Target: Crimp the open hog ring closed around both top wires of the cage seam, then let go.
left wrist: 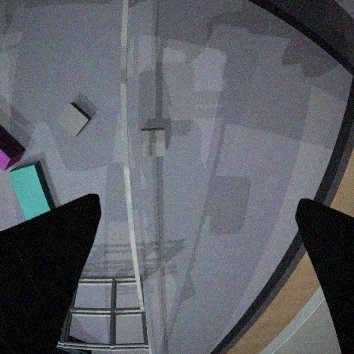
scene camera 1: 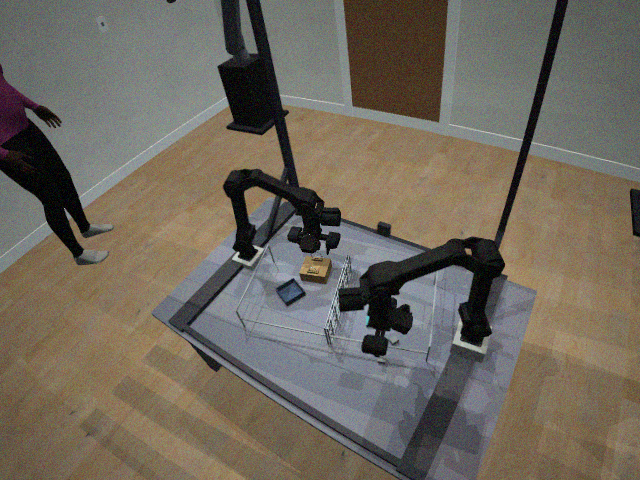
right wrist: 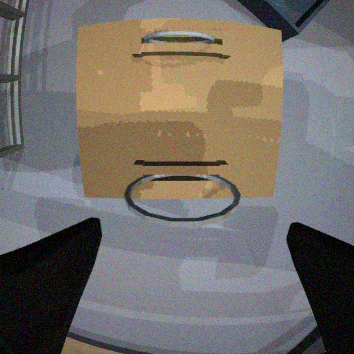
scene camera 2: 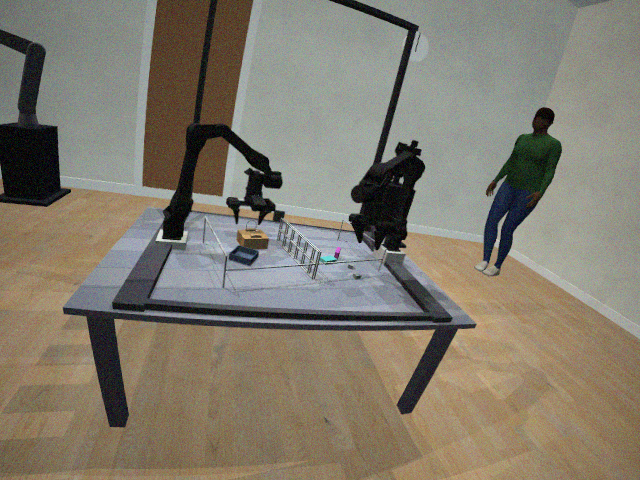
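Seen in the pictures: left gripper, between the fingertips: point(left wrist: 203, 207) point(scene camera 2: 368, 246); right gripper, between the fingertips: point(scene camera 1: 316, 252) point(right wrist: 198, 232) point(scene camera 2: 247, 224); left arm's base, origin of its link: point(scene camera 1: 472, 334) point(scene camera 2: 390, 248); right arm's base, origin of its link: point(scene camera 1: 248, 253) point(scene camera 2: 172, 235).
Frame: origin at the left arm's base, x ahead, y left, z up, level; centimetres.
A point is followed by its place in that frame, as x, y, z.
The tan block point(scene camera 1: 315, 273) @(57.1, -4.4, -1.2) point(scene camera 2: 253, 240) @(59.5, -3.2, -2.2) point(right wrist: 180, 100) @(59.0, -7.5, -1.5) has two slots. One hog ring point(right wrist: 182, 219) @(59.7, -10.9, 2.8) stands in its near slot and a second ring point(right wrist: 180, 34) @(58.4, -5.2, 1.0) in the far slot in the right wrist view; I cannot make out a gap in either. My right gripper point(scene camera 2: 248, 222) @(60.9, -12.7, 0.2) point(right wrist: 198, 232) @(60.9, -12.7, 0.2) is open and empty above the block, its fingers on either side of the near ring. The cage seam point(scene camera 2: 299, 248) @(44.1, 5.3, -0.3) point(left wrist: 112, 312) @(41.3, 13.5, 0.0) stands upright beside the block; no ring can be made out on its top wires. My left gripper point(scene camera 2: 369, 243) @(23.5, 16.8, 7.4) point(left wrist: 203, 207) @(23.5, 16.8, 7.4) is open and empty, high beyond the seam.
A dark blue tray point(scene camera 1: 282, 298) @(64.3, 8.4, -3.9) point(scene camera 2: 238, 259) @(65.9, 7.5, -4.9) lies near the block. A teal block point(scene camera 2: 328, 258) @(30.8, 4.0, -4.5) point(left wrist: 31, 190) @(30.0, 4.0, -4.5), a magenta block point(scene camera 2: 337, 252) @(26.6, 2.1, -2.6) point(left wrist: 9, 155) @(26.1, 2.3, -2.9) and two small grey blocks lie on the seam's other side. Thin wire rails on posts run around the area.
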